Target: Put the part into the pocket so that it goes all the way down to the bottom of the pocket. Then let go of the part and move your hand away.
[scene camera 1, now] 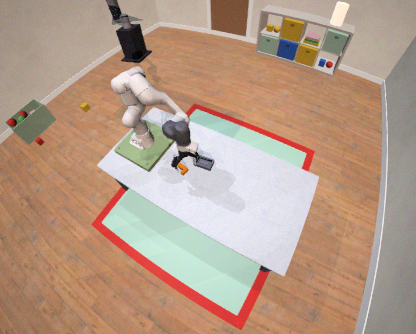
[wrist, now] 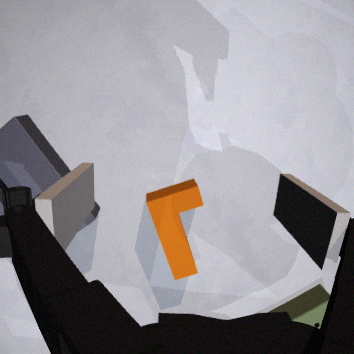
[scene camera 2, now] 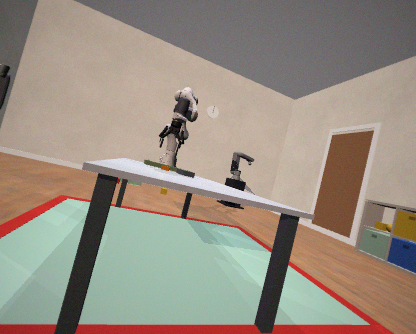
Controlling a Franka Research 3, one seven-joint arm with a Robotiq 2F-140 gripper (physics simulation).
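Note:
The orange L-shaped part (scene camera 1: 183, 171) (scene camera 2: 165, 168) (wrist: 170, 235) lies flat on the white table, outside the pocket. The dark grey block with the pocket (scene camera 1: 203, 166) (scene camera 2: 185, 173) (wrist: 37, 145) sits on the table close by; at the left of the wrist view it is partly hidden behind a finger, and the pocket's bottom cannot be seen there. My gripper (scene camera 1: 185, 159) (scene camera 2: 171, 143) (wrist: 187, 189) is open and empty, and hangs above the table over the part. In the wrist view the part shows between the two wide-apart fingers, lower down than the fingertips.
The white table (scene camera 1: 260, 200) (scene camera 2: 240, 195) carries the green base plate (scene camera 1: 154, 161) (wrist: 312, 312) under my arm, on the other side of the part from the pocket block. A shelf unit (scene camera 1: 304, 25) and another robot on a black stand (scene camera 1: 132, 45) are away from the table.

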